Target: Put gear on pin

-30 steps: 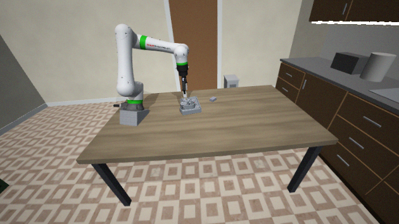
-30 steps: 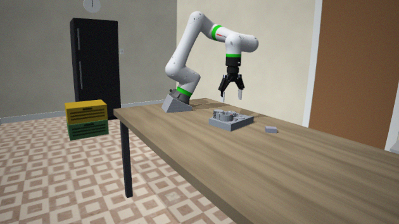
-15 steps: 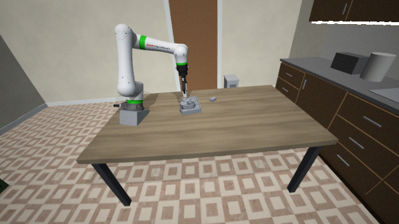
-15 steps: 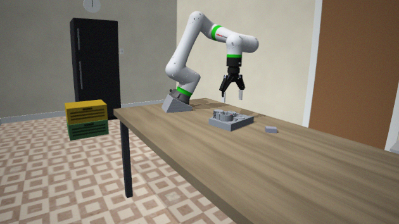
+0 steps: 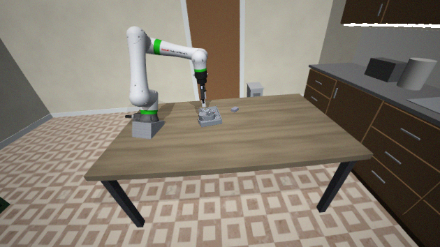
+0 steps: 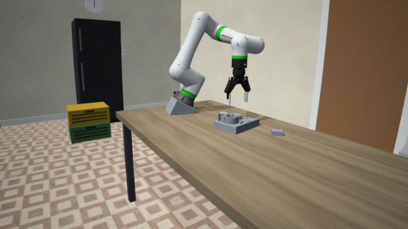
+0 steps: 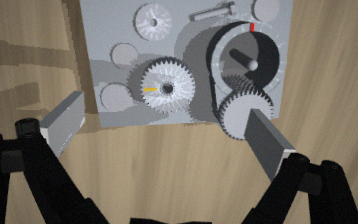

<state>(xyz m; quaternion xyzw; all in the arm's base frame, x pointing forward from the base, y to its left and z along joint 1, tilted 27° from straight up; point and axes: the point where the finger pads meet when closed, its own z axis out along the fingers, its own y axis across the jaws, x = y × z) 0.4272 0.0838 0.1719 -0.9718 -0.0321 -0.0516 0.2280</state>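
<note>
Now: the grey gear 9 cm below my hand. Round my hand: thin pin-like post (9 cm ahead, 4 cm to the right, 10 cm below); small grey block (26 cm ahead, 9 cm to the left, 13 cm below).
</note>
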